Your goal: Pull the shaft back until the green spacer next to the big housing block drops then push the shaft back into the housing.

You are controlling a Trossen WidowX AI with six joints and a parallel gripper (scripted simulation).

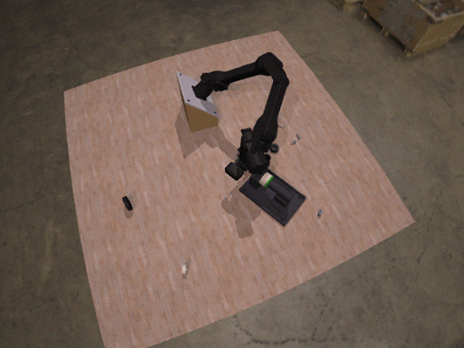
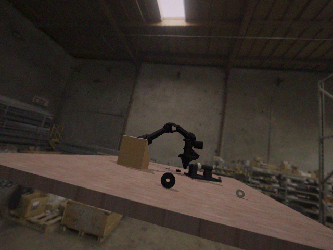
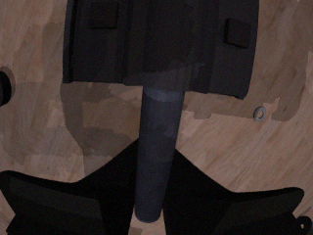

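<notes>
Now: gripper tip 40 mm short of the grey-blue shaft, 30 mm below it and 20 mm to the right of it. The rest, counted from my gripper tip: green spacer (100 mm ahead, 50 mm to the left, 30 mm above); white ring (350 mm to the right, 280 mm ahead, 30 mm below); white spacer (90 mm ahead, 50 mm to the left, 30 mm above).
</notes>
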